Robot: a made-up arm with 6 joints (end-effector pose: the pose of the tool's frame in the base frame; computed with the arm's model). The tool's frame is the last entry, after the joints.
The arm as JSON. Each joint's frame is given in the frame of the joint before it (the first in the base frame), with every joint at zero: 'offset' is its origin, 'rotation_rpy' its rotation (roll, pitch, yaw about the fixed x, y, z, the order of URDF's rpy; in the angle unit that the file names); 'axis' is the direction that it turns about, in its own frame. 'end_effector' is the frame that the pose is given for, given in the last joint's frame.
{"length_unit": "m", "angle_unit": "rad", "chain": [
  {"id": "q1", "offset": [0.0, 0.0, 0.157], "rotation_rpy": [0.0, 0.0, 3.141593], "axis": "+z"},
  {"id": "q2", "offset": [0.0, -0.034, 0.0], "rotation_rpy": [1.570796, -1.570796, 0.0], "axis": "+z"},
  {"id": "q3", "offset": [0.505, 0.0, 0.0], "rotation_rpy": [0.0, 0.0, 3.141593], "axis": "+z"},
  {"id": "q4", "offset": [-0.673, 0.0, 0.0], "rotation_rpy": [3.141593, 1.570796, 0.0], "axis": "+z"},
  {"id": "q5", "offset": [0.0, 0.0, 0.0], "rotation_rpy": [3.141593, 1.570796, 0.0], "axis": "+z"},
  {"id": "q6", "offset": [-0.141, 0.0, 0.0], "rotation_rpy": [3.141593, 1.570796, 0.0], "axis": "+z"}
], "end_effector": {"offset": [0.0, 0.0, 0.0], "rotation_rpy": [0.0, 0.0, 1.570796]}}
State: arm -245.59 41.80 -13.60 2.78 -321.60 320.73
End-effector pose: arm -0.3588 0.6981 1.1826 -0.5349 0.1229 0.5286 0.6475
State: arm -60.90 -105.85 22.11 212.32 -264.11 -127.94
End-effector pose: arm -0.5967 0.9878 -0.0269 -0.7845 -0.5550 0.2757 0.0244
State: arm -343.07 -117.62 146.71 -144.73 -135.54 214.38
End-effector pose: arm -0.1209 0.0583 0.3838 -0.0966 0.9703 0.2187 0.0364
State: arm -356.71 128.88 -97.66 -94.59 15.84 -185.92
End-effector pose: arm 0.8085 0.0421 0.5332 0.2620 0.1198 0.6050 0.7423
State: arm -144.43 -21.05 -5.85 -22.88 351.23 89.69
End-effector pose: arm 0.4855 0.2951 1.3438 -0.2815 0.1087 -0.6029 0.7385
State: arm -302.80 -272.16 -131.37 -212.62 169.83 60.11
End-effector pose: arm 0.0260 0.1278 0.5489 -0.9127 0.2738 -0.0350 0.3013
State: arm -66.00 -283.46 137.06 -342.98 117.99 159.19
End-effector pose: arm 0.0872 -0.0226 -0.1650 -0.1819 0.1945 0.6282 0.7310
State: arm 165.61 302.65 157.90 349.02 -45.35 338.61
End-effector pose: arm -0.3540 0.0360 0.3849 -0.4547 -0.1195 0.8309 0.2977
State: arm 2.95 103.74 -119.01 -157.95 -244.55 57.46
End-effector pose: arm 0.2158 -0.0027 0.5968 0.8603 -0.2782 -0.2919 0.3119
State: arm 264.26 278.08 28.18 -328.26 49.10 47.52
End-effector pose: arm 0.1960 1.0491 0.7537 -0.1043 0.1906 -0.2369 0.9469
